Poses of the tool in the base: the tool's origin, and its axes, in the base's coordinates. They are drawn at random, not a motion.
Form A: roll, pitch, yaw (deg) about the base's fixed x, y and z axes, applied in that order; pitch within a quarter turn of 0, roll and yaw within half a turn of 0; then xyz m.
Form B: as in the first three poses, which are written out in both.
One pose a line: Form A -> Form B
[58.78 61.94 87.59 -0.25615 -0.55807 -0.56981] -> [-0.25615 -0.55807 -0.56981 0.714 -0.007 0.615 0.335]
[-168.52 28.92 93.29 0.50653 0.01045 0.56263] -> [0.50653 0.01045 0.56263 0.114 0.680 0.683 -0.241]
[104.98 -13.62 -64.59 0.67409 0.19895 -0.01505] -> [0.67409 0.19895 -0.01505 0.561 0.627 -0.482 -0.244]
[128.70 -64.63 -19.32 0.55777 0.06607 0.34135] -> [0.55777 0.06607 0.34135 0.442 0.712 -0.356 0.414]
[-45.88 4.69 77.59 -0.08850 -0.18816 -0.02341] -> [-0.08850 -0.18816 -0.02341 0.707 -0.327 -0.215 0.589]
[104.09 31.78 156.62 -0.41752 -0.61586 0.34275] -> [-0.41752 -0.61586 0.34275 0.331 -0.011 0.777 0.536]
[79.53 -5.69 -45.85 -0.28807 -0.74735 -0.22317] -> [-0.28807 -0.74735 -0.22317 0.719 0.574 -0.284 -0.270]
